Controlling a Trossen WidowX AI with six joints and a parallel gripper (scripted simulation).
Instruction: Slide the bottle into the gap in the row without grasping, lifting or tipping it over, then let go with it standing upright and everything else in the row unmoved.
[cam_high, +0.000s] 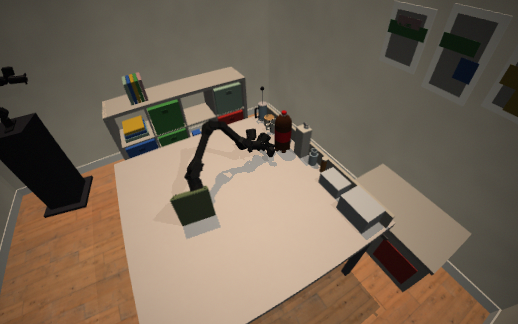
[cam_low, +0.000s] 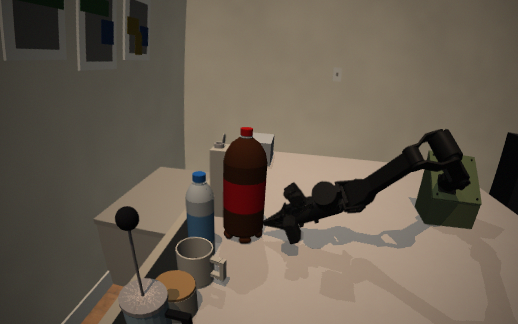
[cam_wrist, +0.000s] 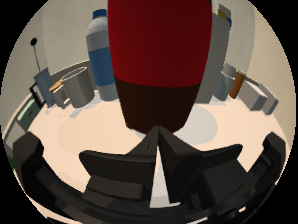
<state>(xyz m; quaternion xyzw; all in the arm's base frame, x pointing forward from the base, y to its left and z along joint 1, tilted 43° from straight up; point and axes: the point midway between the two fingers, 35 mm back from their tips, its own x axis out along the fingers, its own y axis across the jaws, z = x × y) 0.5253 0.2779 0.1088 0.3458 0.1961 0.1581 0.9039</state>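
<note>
My gripper is now 8 cm short of the dark cola bottle, 2 cm to the right of it and 9 cm below it. Round my hand: water bottle (15 cm ahead, 14 cm to the left, 5 cm above); lidded jar (11 cm ahead, 32 cm to the left, 3 cm below).
</note>
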